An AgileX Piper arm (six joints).
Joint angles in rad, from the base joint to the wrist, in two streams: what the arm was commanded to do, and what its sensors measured. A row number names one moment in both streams.
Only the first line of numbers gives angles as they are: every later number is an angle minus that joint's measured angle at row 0.
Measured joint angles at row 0: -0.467 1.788 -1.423 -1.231 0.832 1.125
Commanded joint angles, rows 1 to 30: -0.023 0.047 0.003 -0.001 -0.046 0.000; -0.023 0.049 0.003 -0.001 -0.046 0.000; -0.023 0.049 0.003 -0.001 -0.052 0.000; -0.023 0.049 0.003 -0.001 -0.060 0.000; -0.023 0.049 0.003 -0.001 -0.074 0.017; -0.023 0.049 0.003 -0.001 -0.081 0.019; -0.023 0.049 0.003 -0.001 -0.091 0.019; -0.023 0.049 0.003 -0.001 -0.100 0.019; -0.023 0.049 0.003 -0.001 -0.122 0.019; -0.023 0.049 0.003 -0.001 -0.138 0.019; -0.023 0.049 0.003 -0.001 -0.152 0.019; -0.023 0.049 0.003 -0.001 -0.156 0.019; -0.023 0.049 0.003 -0.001 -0.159 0.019; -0.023 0.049 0.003 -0.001 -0.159 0.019; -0.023 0.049 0.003 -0.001 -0.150 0.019; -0.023 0.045 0.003 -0.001 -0.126 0.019; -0.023 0.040 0.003 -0.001 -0.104 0.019; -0.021 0.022 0.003 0.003 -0.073 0.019; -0.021 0.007 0.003 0.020 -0.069 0.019; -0.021 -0.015 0.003 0.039 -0.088 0.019; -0.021 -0.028 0.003 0.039 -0.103 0.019; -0.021 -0.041 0.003 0.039 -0.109 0.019; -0.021 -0.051 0.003 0.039 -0.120 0.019; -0.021 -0.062 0.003 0.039 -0.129 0.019; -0.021 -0.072 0.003 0.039 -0.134 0.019; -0.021 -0.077 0.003 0.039 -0.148 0.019; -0.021 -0.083 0.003 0.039 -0.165 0.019; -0.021 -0.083 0.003 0.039 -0.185 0.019; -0.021 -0.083 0.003 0.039 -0.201 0.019; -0.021 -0.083 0.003 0.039 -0.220 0.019
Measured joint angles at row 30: -0.018 -0.072 0.000 0.034 -0.154 0.011
